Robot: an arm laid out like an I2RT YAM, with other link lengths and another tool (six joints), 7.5 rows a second.
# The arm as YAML. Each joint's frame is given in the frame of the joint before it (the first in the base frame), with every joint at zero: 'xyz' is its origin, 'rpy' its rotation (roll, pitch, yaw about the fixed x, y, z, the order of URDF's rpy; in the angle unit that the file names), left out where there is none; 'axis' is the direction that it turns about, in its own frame. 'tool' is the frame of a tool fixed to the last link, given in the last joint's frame.
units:
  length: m
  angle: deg
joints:
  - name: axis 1
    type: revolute
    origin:
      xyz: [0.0, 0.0, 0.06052]
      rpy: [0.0, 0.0, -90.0]
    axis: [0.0, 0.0, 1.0]
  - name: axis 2
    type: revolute
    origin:
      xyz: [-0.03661, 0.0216, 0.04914]
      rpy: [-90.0, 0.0, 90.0]
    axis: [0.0, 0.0, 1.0]
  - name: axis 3
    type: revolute
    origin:
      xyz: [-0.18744, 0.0, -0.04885]
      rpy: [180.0, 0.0, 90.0]
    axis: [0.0, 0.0, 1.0]
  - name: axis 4
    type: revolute
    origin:
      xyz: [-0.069, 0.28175, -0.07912]
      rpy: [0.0, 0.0, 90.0]
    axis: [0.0, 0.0, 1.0]
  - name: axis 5
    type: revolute
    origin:
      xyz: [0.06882, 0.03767, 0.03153]
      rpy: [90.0, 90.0, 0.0]
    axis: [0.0, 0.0, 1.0]
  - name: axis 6
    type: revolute
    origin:
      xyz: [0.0, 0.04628, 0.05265]
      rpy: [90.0, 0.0, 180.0]
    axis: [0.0, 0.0, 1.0]
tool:
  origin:
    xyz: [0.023, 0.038, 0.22]
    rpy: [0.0, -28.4, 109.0]
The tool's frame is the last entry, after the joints.
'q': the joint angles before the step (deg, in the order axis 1, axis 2, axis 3, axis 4, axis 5, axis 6). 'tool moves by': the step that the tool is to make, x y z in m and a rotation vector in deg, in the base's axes. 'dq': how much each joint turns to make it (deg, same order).
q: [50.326, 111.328, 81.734, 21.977, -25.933, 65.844]
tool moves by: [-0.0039, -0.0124, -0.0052, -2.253, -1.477, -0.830]
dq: [0.203, -4.067, -3.699, -2.290, 1.406, -2.643]
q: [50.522, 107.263, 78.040, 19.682, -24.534, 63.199]
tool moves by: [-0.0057, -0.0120, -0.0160, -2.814, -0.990, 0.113]
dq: [-0.004, -2.589, -3.309, -1.968, 0.367, -2.776]
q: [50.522, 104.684, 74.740, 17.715, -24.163, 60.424]
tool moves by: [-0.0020, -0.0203, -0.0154, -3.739, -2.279, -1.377]
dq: [0.114, -4.857, -5.075, -2.776, 2.431, -3.978]
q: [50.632, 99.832, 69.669, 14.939, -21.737, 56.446]
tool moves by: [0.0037, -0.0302, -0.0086, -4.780, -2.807, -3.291]
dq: [0.125, -7.339, -5.420, -5.241, 4.781, -4.221]
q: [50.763, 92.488, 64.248, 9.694, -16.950, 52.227]
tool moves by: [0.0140, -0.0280, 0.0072, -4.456, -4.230, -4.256]
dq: [0.245, -6.158, -1.975, -6.019, 6.277, -4.370]
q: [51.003, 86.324, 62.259, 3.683, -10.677, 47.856]
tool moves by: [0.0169, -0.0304, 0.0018, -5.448, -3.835, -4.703]
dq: [0.294, -4.058, -0.501, -5.917, 7.003, -4.150]
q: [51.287, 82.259, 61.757, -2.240, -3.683, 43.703]
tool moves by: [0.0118, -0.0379, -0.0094, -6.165, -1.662, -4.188]
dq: [-0.528, -3.665, -1.263, -6.205, 5.483, -3.171]
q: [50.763, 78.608, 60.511, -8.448, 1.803, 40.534]
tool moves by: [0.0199, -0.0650, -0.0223, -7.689, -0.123, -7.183]
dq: [-2.900, -4.727, -3.524, -6.754, 6.236, -2.357]
